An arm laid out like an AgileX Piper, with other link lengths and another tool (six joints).
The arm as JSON. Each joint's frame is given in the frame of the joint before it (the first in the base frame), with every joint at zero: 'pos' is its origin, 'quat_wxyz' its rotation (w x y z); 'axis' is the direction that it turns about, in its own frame. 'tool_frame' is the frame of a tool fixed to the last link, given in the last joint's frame.
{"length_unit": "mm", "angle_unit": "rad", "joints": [
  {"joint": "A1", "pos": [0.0, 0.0, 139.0], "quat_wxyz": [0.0, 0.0, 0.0, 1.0], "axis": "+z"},
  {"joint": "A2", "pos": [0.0, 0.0, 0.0], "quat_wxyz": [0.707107, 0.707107, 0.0, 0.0], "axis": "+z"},
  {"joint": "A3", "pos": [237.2, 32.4, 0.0], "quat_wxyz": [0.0, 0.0, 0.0, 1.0], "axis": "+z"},
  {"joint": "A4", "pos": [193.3, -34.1, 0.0], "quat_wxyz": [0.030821, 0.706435, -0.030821, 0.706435], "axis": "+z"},
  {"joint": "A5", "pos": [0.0, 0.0, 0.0], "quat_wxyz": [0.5, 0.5, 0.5, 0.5], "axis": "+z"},
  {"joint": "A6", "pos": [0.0, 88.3, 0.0], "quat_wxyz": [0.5, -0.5, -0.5, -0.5], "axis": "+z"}
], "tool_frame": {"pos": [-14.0, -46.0, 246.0], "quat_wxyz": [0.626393, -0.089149, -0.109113, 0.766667]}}
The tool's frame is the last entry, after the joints.
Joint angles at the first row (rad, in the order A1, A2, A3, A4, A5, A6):
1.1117 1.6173 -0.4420 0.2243 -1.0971 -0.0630
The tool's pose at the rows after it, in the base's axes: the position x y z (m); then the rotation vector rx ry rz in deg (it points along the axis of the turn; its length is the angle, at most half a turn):
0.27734 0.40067 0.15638 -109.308 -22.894 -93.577
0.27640 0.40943 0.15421 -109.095 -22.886 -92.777
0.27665 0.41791 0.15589 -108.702 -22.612 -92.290
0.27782 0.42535 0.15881 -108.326 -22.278 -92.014
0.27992 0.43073 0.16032 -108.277 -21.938 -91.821
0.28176 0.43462 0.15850 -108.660 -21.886 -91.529
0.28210 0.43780 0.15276 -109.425 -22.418 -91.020
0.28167 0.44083 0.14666 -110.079 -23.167 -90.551
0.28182 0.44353 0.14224 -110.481 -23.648 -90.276
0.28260 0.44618 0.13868 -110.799 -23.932 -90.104
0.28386 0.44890 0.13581 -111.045 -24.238 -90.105
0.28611 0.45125 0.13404 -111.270 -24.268 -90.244
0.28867 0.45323 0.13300 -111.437 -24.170 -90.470
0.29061 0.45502 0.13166 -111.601 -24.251 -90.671
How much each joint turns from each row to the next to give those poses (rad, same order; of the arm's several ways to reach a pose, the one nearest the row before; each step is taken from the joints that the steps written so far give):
0.0075 0.0459 -0.0192 -0.0123 -0.0231 0.0215
0.0073 0.0318 -0.0276 -0.0028 -0.0046 0.0115
0.0071 0.0209 -0.0341 0.0022 0.0076 0.0053
0.0047 0.0152 -0.0345 0.0033 0.0128 0.0016
0.0017 0.0126 -0.0296 0.0042 0.0144 0.0003
0.0002 0.0132 -0.0229 0.0029 0.0150 -0.0001
-0.0001 0.0145 -0.0159 -0.0013 0.0158 0.0000
0.0000 0.0150 -0.0123 -0.0043 0.0116 0.0000
0.0000 0.0147 -0.0116 -0.0029 0.0059 0.0000
0.0000 0.0149 -0.0130 -0.0009 0.0043 -0.0004
0.0000 0.0147 -0.0149 0.0003 0.0052 -0.0035
0.0000 0.0133 -0.0167 0.0043 0.0057 -0.0049
0.0000 0.0120 -0.0159 0.0058 0.0044 -0.0056
0.0000 0.0105 -0.0136 0.0038 0.0047 -0.0058

